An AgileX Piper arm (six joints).
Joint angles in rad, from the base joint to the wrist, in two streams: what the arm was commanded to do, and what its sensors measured. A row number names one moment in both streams.
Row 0, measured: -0.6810, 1.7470, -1.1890, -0.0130, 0.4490, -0.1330
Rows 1 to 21, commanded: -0.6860, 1.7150, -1.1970, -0.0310, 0.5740, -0.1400; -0.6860, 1.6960, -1.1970, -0.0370, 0.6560, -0.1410; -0.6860, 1.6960, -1.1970, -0.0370, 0.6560, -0.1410; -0.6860, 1.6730, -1.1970, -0.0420, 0.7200, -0.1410; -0.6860, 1.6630, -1.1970, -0.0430, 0.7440, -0.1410; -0.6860, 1.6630, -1.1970, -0.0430, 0.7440, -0.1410; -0.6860, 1.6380, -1.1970, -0.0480, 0.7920, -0.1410; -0.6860, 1.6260, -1.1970, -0.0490, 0.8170, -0.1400; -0.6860, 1.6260, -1.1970, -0.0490, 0.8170, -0.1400; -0.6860, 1.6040, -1.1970, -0.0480, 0.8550, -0.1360; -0.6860, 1.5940, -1.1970, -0.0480, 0.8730, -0.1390; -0.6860, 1.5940, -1.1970, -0.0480, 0.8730, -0.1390; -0.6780, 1.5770, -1.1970, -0.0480, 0.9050, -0.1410; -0.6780, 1.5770, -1.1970, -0.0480, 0.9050, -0.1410; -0.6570, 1.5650, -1.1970, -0.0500, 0.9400, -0.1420; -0.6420, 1.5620, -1.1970, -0.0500, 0.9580, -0.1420; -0.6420, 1.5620, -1.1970, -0.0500, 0.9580, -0.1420; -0.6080, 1.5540, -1.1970, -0.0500, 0.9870, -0.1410; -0.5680, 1.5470, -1.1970, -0.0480, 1.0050, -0.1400; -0.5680, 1.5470, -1.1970, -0.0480, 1.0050, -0.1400; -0.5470, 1.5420, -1.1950, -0.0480, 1.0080, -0.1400
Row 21, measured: -0.5930, 1.5610, -1.1910, -0.0490, 0.9800, -0.1360
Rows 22 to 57, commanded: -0.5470, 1.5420, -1.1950, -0.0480, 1.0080, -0.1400; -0.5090, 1.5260, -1.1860, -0.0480, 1.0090, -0.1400; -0.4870, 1.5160, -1.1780, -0.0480, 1.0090, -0.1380; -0.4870, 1.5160, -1.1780, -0.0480, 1.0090, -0.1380; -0.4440, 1.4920, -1.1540, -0.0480, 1.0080, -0.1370; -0.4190, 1.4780, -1.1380, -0.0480, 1.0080, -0.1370; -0.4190, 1.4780, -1.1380, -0.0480, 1.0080, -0.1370; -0.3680, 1.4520, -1.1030, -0.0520, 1.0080, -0.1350; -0.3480, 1.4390, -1.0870, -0.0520, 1.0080, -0.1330; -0.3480, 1.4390, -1.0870, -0.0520, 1.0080, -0.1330; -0.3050, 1.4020, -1.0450, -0.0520, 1.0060, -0.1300; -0.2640, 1.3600, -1.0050, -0.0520, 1.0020, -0.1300; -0.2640, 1.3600, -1.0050, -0.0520, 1.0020, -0.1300; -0.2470, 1.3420, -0.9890, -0.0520, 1.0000, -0.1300; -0.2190, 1.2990, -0.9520, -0.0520, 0.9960, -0.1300; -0.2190, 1.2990, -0.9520, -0.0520, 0.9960, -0.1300; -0.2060, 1.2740, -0.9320, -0.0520, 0.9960, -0.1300; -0.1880, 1.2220, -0.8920, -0.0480, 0.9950, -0.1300; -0.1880, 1.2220, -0.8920, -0.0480, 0.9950, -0.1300; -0.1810, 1.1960, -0.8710, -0.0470, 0.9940, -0.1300; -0.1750, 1.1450, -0.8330, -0.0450, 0.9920, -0.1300; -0.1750, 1.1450, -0.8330, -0.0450, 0.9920, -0.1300; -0.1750, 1.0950, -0.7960, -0.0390, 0.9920, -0.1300; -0.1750, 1.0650, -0.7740, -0.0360, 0.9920, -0.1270; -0.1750, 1.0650, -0.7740, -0.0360, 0.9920, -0.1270; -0.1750, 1.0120, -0.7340, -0.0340, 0.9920, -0.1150; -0.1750, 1.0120, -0.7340, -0.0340, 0.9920, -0.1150; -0.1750, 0.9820, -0.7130, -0.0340, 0.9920, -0.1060; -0.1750, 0.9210, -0.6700, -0.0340, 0.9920, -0.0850; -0.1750, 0.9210, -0.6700, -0.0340, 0.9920, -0.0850; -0.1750, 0.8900, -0.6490, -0.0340, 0.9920, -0.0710; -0.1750, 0.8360, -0.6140, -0.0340, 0.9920, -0.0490; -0.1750, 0.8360, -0.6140, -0.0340, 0.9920, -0.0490; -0.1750, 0.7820, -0.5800, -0.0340, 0.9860, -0.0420; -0.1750, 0.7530, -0.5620, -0.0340, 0.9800, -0.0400; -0.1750, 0.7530, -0.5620, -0.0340, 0.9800, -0.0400
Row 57, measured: -0.1800, 0.8200, -0.6060, -0.0310, 1.0030, -0.0540
